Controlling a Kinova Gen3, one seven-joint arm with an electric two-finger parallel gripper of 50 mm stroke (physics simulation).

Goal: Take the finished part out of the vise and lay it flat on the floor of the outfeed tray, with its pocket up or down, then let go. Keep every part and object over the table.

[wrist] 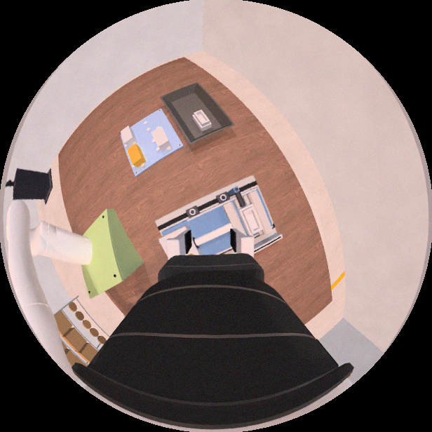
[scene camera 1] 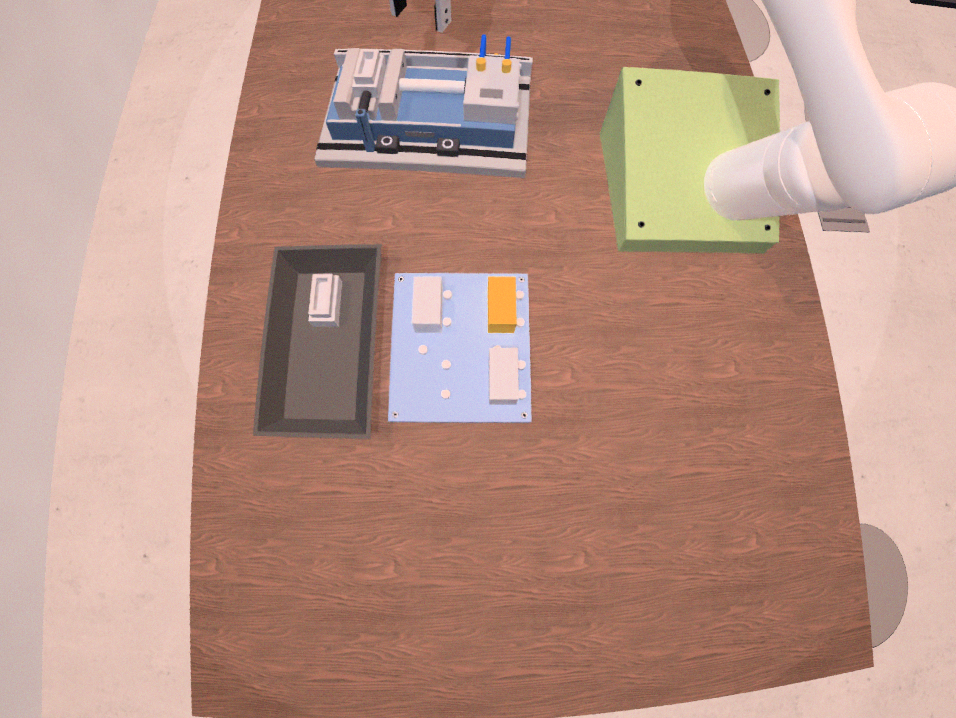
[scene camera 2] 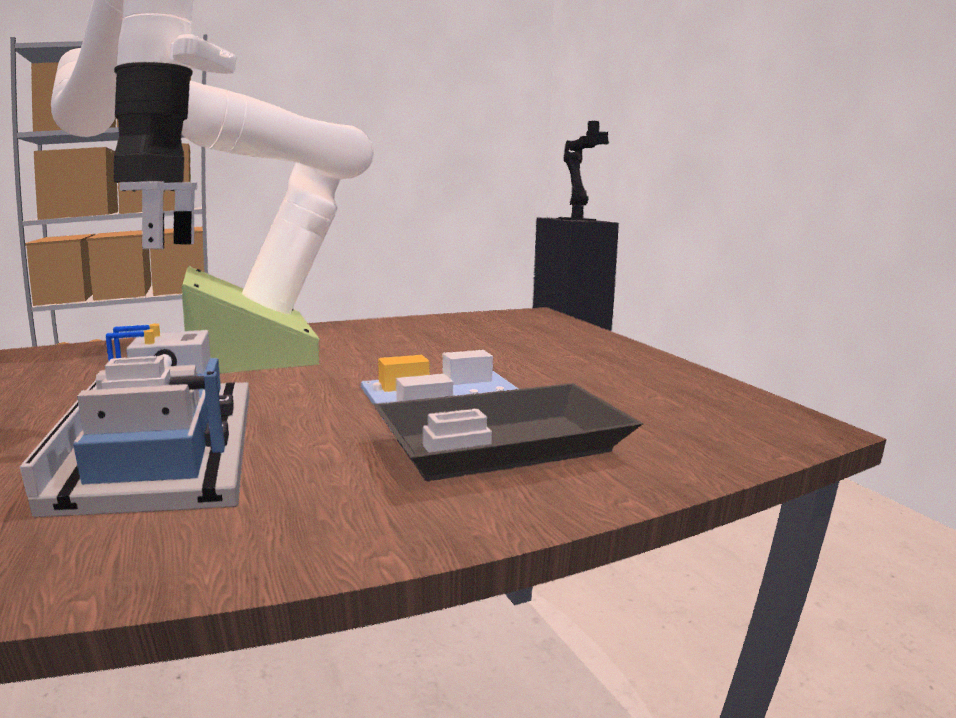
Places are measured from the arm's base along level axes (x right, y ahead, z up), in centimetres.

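Where they show: gripper, between the fingertips: [scene camera 1: 421, 17] [scene camera 2: 169, 246]; arm's base, origin of its link: [scene camera 1: 735, 185] [scene camera 2: 266, 303].
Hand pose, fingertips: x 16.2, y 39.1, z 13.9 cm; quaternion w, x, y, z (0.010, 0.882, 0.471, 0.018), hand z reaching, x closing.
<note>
Things, the pixels of their centre, and the offset from my fingertips. "pt": a spot on its surface instead.
- finished part, middle of its body: [scene camera 2: 136, 378] [scene camera 1: 368, 72] dx +4.1, dy +7.8, dz -11.3 cm
- blue vise, middle of its body: [scene camera 2: 154, 402] [scene camera 1: 424, 97] dx +3.0, dy +0.7, dz -16.1 cm
- similar pale part, middle of its body: [scene camera 2: 457, 432] [scene camera 1: 324, 299] dx -25.6, dy +15.3, dz -18.1 cm
- blue plate, middle of its body: [scene camera 1: 460, 345] [scene camera 2: 448, 397] dx -32.6, dy -1.0, dz -20.7 cm
- orange block, middle of its body: [scene camera 1: 501, 305] [scene camera 2: 403, 372] dx -28.7, dy -6.4, dz -18.5 cm
- upright blue handle, a spot on its surface: [scene camera 2: 213, 405] [scene camera 1: 360, 127] pt dx -2.9, dy +9.5, dz -14.2 cm
The finished part [scene camera 1: 366, 69] [scene camera 2: 137, 370] [wrist: 250, 219] is a pale block with its pocket facing up, seated between the pale jaws at one end of the blue vise [scene camera 1: 428, 105] [scene camera 2: 139, 457] [wrist: 210, 222]. My gripper [scene camera 1: 419, 17] [scene camera 2: 168, 238] [wrist: 210, 237] is open and empty, pointing down well above the vise. In the wrist view its fingers appear over the vise's middle, to the left of the part. The dark outfeed tray [scene camera 1: 374, 340] [scene camera 2: 533, 457] [wrist: 175, 116] holds a similar pale part [scene camera 1: 324, 299] [scene camera 2: 456, 432] [wrist: 202, 120], pocket up, near its vise-side end.
A blue plate [scene camera 1: 471, 343] beside the tray carries two white blocks [scene camera 1: 426, 301] [scene camera 1: 503, 374] and an orange block [scene camera 1: 502, 303] [scene camera 2: 402, 372] [wrist: 135, 154]. An upright blue handle [scene camera 1: 365, 129] [scene camera 2: 213, 405] stands at the vise's side. The arm's green pedestal [scene camera 1: 680, 139] [scene camera 2: 247, 328] [wrist: 112, 250] stands beyond the vise's tube end.
</note>
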